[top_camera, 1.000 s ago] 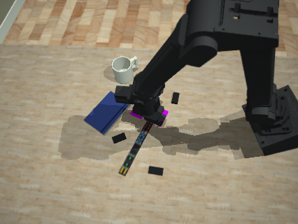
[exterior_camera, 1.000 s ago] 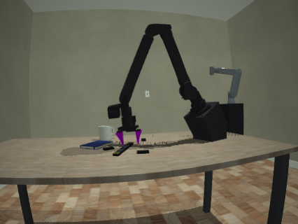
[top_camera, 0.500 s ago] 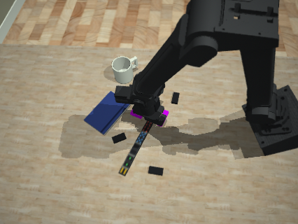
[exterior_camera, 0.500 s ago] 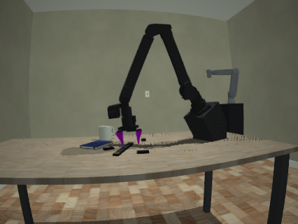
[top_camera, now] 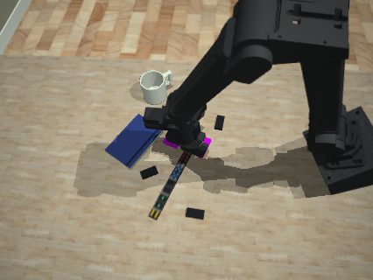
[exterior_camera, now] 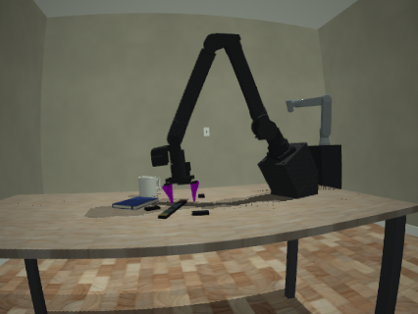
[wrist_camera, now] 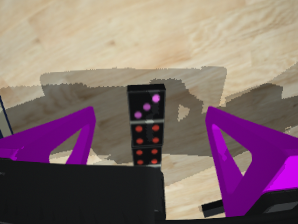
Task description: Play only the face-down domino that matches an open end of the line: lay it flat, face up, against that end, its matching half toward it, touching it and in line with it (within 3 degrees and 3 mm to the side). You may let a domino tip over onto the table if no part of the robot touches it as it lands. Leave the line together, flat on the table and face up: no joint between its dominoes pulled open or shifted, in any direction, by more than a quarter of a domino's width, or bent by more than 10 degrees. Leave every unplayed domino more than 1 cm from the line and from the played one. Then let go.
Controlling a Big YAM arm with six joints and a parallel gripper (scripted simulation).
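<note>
The black domino lies 1 cm below my hand. From my hand the other things lie so: white mug 21 cm to the right, 15 cm ahead, 3 cm above; then blue book 18 cm ahead, 2 cm to the right.
</note>
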